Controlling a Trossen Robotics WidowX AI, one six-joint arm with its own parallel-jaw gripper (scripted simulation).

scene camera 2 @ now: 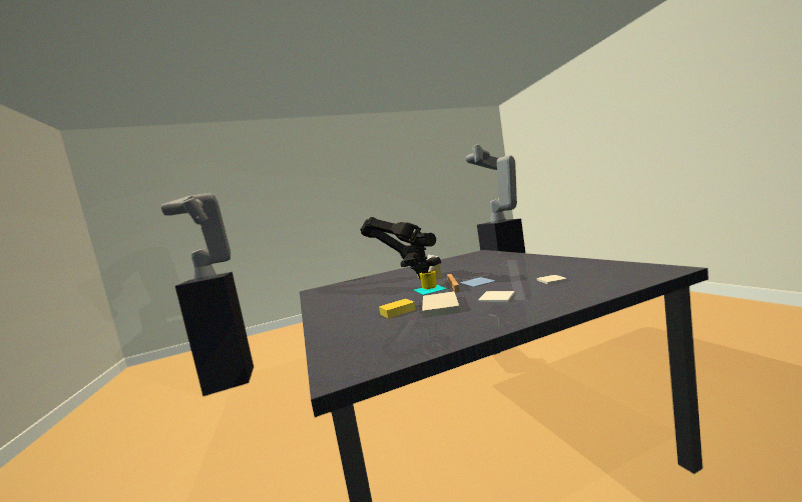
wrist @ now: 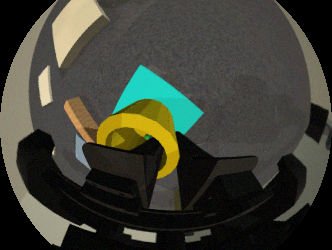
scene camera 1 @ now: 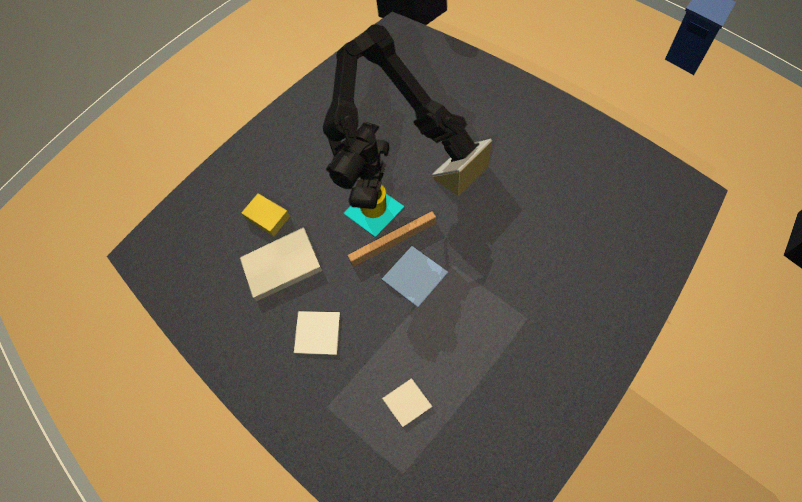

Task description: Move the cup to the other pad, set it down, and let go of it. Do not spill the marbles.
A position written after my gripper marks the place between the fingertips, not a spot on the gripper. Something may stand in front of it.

Note:
I see my gripper [scene camera 1: 374, 192], a cup [wrist: 125, 129], a cream slab [scene camera 1: 281, 263], a light blue pad [scene camera 1: 414, 276] and a wooden bar [scene camera 1: 429, 219].
The cream slab also shows in scene camera 2 [scene camera 2: 444, 303]. My gripper is seen too in the wrist view [wrist: 170, 134]. The wooden bar is seen too in the wrist view [wrist: 78, 114].

